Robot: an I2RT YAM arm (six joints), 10 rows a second.
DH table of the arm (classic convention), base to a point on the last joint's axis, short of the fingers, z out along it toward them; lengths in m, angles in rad. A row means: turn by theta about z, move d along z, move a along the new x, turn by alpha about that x. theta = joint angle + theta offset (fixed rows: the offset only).
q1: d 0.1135  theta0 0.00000  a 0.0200  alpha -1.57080
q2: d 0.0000  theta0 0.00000  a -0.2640  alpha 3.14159
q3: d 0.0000  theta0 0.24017  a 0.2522  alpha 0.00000
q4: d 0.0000  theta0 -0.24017  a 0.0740  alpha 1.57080
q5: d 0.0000  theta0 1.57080  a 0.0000  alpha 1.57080
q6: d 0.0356  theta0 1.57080  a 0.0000  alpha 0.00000
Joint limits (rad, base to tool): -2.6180..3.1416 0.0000..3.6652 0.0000..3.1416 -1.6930..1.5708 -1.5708..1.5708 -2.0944..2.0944
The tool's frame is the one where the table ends.
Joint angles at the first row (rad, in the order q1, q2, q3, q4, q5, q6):
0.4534, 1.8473, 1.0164, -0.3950, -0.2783, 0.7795
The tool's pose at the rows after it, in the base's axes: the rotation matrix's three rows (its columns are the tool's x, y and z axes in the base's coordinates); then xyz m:
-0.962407, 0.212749, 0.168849; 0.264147, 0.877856, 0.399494; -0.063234, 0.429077, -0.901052; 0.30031, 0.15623, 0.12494
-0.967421, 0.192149, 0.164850; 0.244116, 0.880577, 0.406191; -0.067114, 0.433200, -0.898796; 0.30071, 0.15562, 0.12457
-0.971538, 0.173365, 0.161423; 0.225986, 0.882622, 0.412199; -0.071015, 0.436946, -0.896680; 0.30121, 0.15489, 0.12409
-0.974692, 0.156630, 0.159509; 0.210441, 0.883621, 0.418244; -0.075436, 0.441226, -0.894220; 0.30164, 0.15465, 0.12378
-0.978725, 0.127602, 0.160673; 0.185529, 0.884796, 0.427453; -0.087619, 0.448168, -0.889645; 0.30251, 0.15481, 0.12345
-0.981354, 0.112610, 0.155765; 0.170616, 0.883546, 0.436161; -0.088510, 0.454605, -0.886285; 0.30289, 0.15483, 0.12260
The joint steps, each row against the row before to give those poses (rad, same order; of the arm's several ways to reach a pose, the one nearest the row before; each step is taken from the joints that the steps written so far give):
-0.0038, 0.0012, -0.0003, 0.0034, -0.0122, -0.0251
-0.0031, 0.0015, 0.0000, 0.0008, -0.0092, -0.0233
-0.0034, 0.0019, 0.0000, 0.0011, -0.0083, -0.0217
-0.0019, 0.0015, 0.0000, 0.0027, -0.0073, -0.0176
-0.0016, 0.0023, 0.0000, 0.0084, -0.0088, -0.0275
-0.0015, 0.0034, 0.0000, 0.0034, -0.0110, -0.0152

